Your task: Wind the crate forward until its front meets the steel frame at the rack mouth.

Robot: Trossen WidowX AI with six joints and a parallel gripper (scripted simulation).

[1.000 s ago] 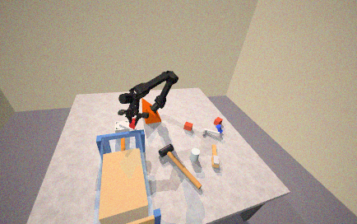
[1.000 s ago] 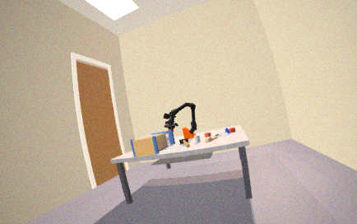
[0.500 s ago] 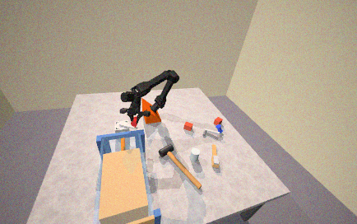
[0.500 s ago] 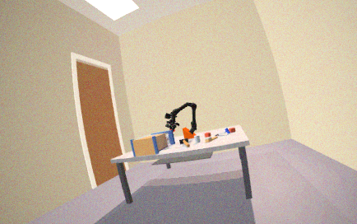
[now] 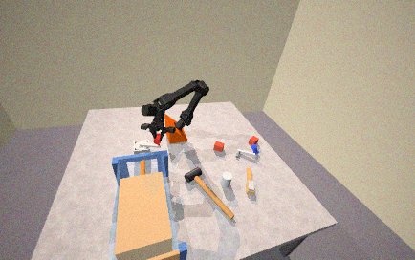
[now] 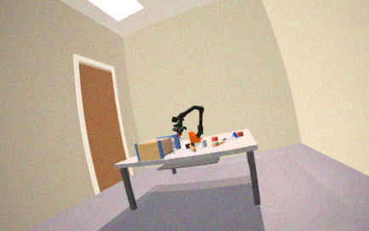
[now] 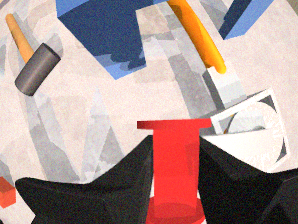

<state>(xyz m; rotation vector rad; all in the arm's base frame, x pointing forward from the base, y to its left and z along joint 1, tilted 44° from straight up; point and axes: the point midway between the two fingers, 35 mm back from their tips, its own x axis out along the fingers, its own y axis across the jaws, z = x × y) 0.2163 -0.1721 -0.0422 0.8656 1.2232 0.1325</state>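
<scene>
The red-handled winch handle lies 30 mm to the right of my gripper tip, 30 mm below it and 30 mm behind it. Round my gripper tip: red grip (10 mm to the left, 10 mm behind); frame (120 mm ahead, 90 mm to the right, 30 mm below); grey hand winch (100 mm to the right, 100 mm below, 60 mm behind).
</scene>
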